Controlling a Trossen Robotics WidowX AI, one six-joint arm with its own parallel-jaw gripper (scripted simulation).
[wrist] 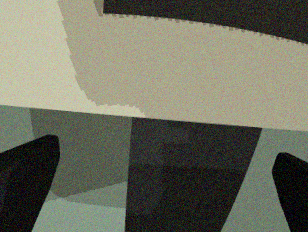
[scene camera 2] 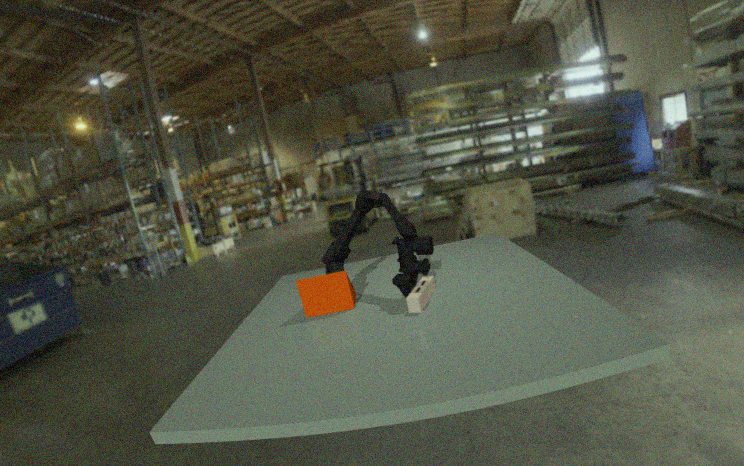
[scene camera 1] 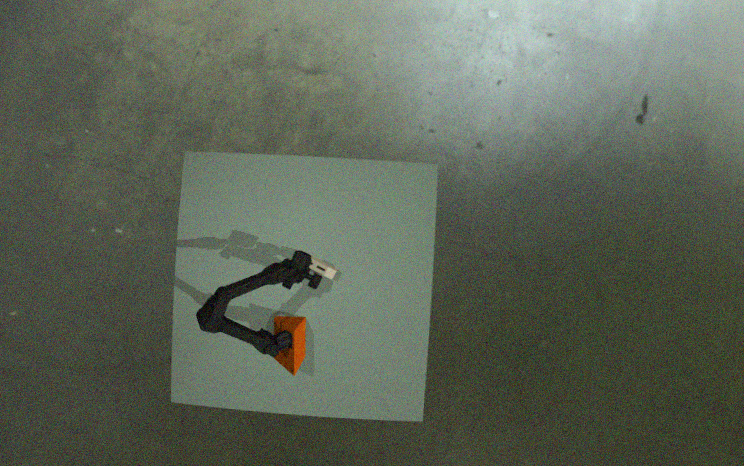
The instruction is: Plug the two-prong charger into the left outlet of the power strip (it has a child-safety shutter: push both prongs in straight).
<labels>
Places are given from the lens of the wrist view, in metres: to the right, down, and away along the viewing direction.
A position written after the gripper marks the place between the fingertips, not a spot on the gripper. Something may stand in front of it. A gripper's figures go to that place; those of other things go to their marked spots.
gripper (wrist: 172,157): 0.01, 0.02, 0.10
dark two-prong charger (wrist: 177,168): 0.01, 0.01, 0.06
</labels>
